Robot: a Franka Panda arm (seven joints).
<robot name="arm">
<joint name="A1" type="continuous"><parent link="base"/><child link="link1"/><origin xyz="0 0 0.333" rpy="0 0 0"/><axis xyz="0 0 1"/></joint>
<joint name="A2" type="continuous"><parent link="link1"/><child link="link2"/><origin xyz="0 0 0" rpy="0 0 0"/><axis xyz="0 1 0"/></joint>
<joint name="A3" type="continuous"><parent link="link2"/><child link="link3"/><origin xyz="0 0 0.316" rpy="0 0 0"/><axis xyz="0 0 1"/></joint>
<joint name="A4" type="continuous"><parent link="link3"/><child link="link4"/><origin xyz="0.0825 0 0" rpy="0 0 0"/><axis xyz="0 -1 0"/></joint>
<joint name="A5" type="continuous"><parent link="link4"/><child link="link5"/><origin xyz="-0.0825 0 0.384" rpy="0 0 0"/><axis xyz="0 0 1"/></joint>
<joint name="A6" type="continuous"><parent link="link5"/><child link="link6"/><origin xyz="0 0 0" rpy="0 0 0"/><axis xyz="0 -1 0"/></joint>
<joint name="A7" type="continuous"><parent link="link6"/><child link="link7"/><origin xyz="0.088 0 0" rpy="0 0 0"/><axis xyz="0 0 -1"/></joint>
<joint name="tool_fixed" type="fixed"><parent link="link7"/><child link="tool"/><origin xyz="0 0 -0.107" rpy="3.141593 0 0"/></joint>
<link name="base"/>
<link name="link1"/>
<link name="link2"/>
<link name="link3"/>
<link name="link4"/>
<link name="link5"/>
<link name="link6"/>
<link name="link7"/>
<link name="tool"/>
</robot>
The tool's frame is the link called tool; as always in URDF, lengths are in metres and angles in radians. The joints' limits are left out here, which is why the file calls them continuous.
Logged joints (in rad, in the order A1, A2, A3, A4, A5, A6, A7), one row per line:
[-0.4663 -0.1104 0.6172 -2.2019 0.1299 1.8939 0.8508]
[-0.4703 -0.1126 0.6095 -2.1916 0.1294 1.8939 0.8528]
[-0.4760 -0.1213 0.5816 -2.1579 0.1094 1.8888 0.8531]
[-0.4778 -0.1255 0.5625 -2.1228 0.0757 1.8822 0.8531]
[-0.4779 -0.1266 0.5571 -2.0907 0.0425 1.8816 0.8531]
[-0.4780 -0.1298 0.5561 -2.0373 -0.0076 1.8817 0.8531]
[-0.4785 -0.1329 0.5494 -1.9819 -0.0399 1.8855 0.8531]
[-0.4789 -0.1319 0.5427 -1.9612 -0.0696 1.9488 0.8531]
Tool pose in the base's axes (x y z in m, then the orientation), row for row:
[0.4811 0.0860 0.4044 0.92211 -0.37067 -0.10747 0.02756]
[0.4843 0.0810 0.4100 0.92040 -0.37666 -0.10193 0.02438]
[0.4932 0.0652 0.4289 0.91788 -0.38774 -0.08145 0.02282]
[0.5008 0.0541 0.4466 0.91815 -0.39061 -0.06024 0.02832]
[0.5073 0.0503 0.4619 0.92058 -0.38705 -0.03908 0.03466]
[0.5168 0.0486 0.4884 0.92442 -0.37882 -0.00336 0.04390]
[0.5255 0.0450 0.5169 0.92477 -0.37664 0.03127 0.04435]
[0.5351 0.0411 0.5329 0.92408 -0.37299 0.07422 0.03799]
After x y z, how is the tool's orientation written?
As a quaternion, x y z w.
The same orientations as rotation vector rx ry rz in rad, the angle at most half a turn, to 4 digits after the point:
[2.8472 -1.1445 -0.3318]
[2.8475 -1.1653 -0.3153]
[2.8424 -1.2007 -0.2522]
[2.8336 -1.2055 -0.1859]
[2.8300 -1.1898 -0.1201]
[2.8257 -1.1579 -0.0103]
[2.8260 -1.1510 0.0956]
[2.8349 -1.1443 0.2277]

